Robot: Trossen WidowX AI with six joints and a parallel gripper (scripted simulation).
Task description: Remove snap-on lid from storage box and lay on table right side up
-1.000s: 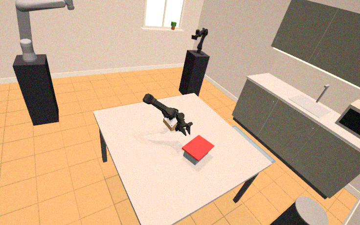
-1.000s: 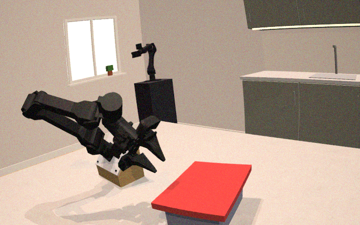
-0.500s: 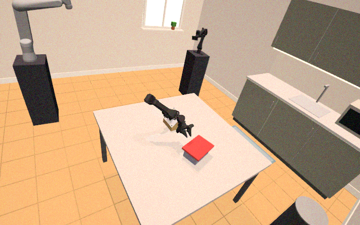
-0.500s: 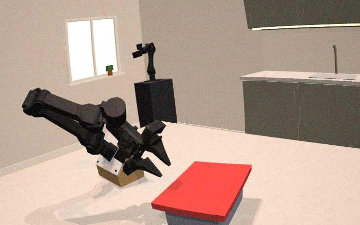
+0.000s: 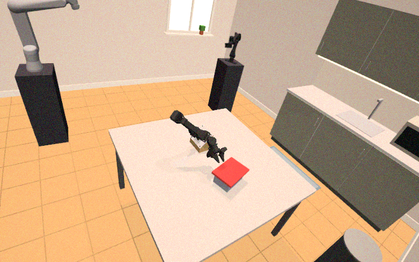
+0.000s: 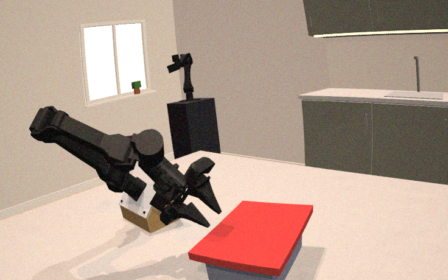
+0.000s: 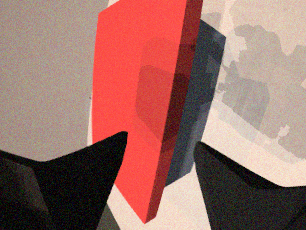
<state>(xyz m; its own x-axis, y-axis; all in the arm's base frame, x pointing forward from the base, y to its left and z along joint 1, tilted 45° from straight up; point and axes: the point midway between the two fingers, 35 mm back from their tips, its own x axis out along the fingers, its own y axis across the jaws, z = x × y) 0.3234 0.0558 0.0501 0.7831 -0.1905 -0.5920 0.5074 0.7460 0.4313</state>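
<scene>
My gripper tip is now 90 mm short of the red lid, 40 mm to the right of it and 10 mm above it. Round my gripper tip: storage box 90 mm ahead, 40 mm to the left, 60 mm below.
</scene>
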